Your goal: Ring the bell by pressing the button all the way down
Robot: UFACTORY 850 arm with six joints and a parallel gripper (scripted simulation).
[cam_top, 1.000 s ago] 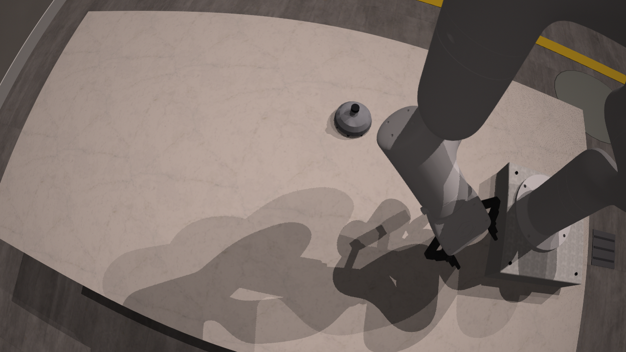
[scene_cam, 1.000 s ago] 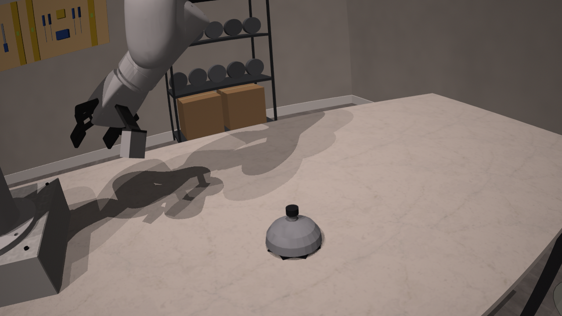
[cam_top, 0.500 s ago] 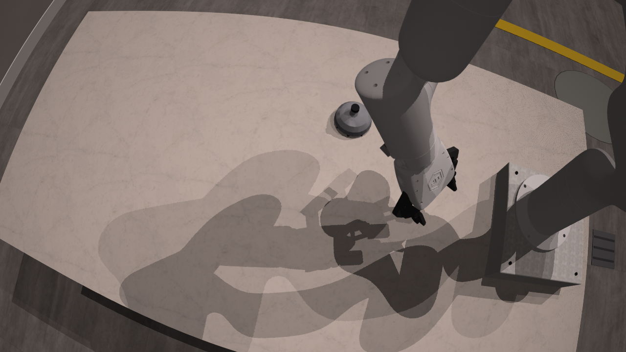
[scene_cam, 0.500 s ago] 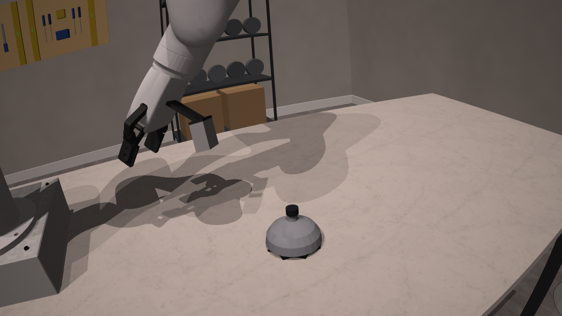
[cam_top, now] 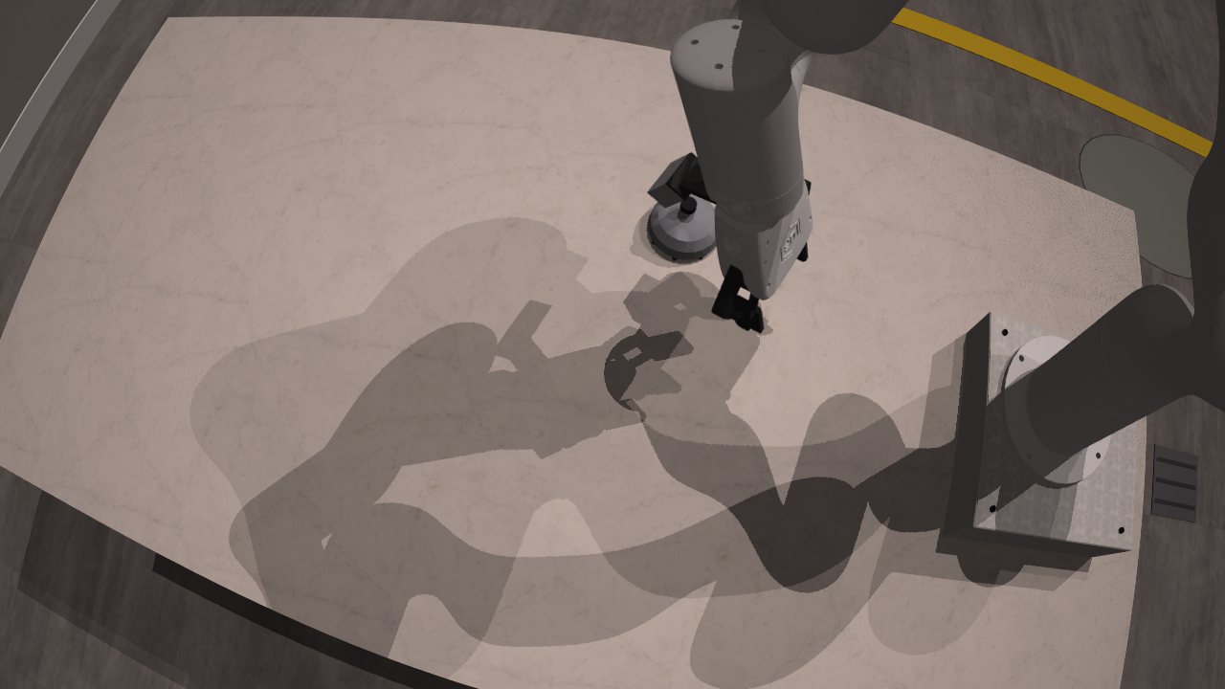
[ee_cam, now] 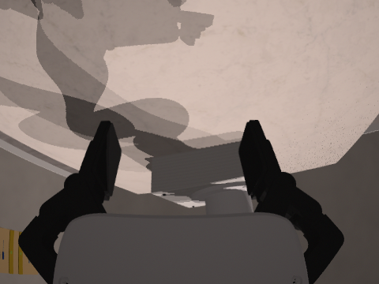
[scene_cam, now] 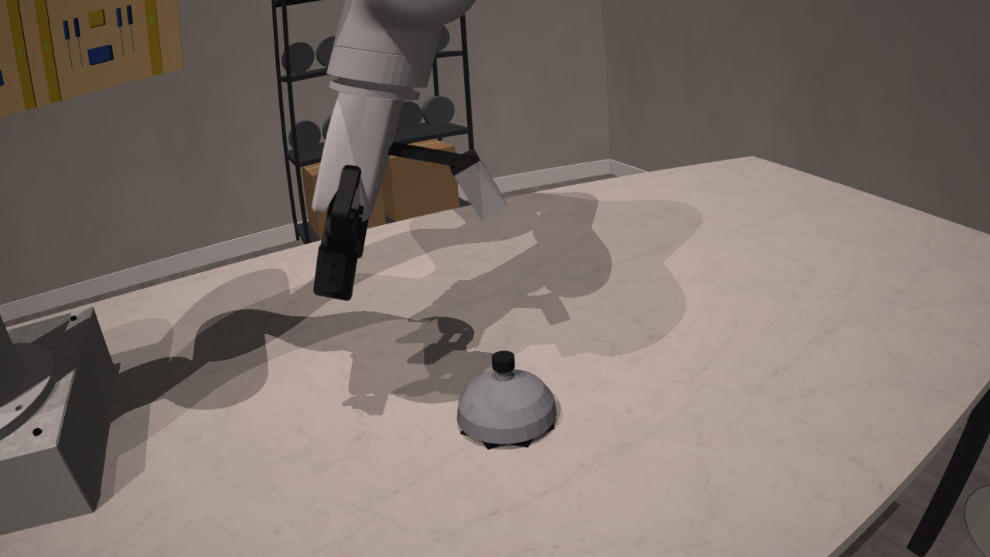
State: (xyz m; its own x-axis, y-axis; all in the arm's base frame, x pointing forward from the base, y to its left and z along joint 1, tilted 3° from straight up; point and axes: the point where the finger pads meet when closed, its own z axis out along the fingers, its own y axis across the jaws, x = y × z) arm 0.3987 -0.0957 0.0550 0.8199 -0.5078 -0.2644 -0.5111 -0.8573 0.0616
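Now: the black button 80 mm ahead of my hand, 120 mm to the right of it and 80 mm below it. The rest, counted from my hand: grey dome bell: 80 mm ahead, 120 mm to the right, 90 mm below.
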